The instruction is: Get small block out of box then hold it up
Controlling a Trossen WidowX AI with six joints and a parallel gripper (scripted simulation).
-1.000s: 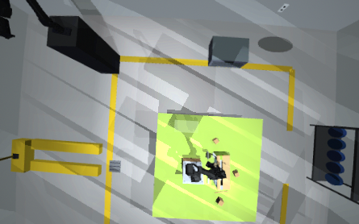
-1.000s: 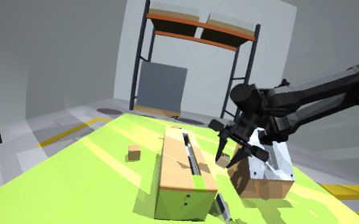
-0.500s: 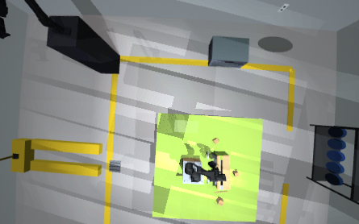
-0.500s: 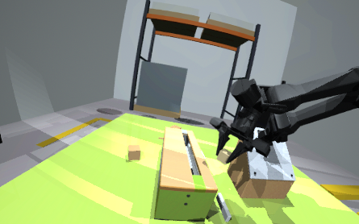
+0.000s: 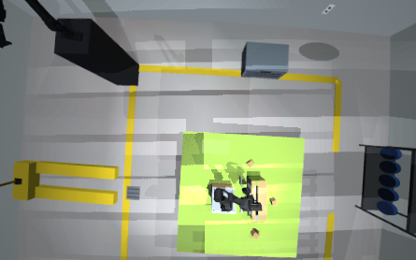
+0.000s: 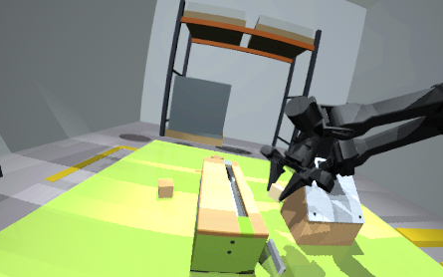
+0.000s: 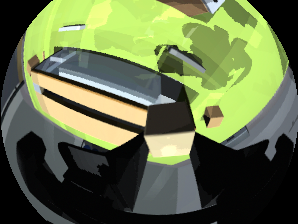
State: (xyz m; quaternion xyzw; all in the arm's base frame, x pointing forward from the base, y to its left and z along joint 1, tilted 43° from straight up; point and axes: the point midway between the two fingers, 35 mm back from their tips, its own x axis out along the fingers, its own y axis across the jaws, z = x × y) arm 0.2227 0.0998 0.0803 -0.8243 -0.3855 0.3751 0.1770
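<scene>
Now: the small tan block 1 cm behind my gripper tip, 1 cm to the right of it and 1 cm above it. Round my gripper tip: tan box (7 cm ahead, 11 cm to the right, 11 cm below).
</scene>
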